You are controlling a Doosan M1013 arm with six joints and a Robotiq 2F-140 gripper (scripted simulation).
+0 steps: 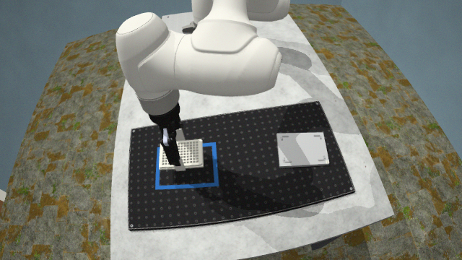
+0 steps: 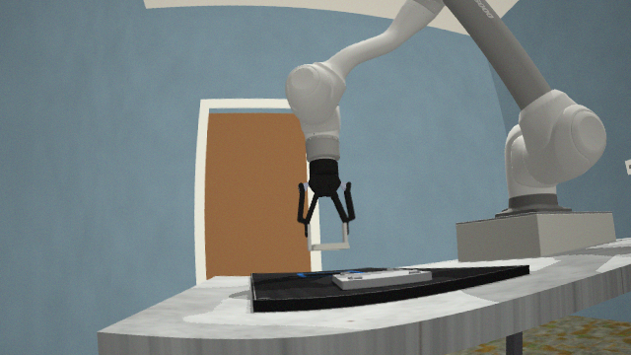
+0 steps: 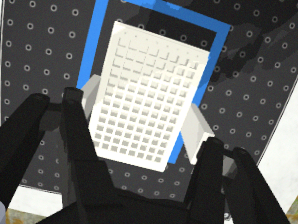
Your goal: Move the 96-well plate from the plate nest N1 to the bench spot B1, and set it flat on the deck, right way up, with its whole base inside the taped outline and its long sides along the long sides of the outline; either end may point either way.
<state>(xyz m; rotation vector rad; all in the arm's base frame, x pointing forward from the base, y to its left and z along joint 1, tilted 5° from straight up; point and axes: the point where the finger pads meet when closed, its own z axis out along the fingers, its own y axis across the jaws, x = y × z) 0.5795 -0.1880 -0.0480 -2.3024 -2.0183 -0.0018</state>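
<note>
My gripper is now 20 mm above the white 96-well plate. Also, from my hand: grey plate nest 40 mm ahead, 370 mm to the left, 80 mm below.
</note>
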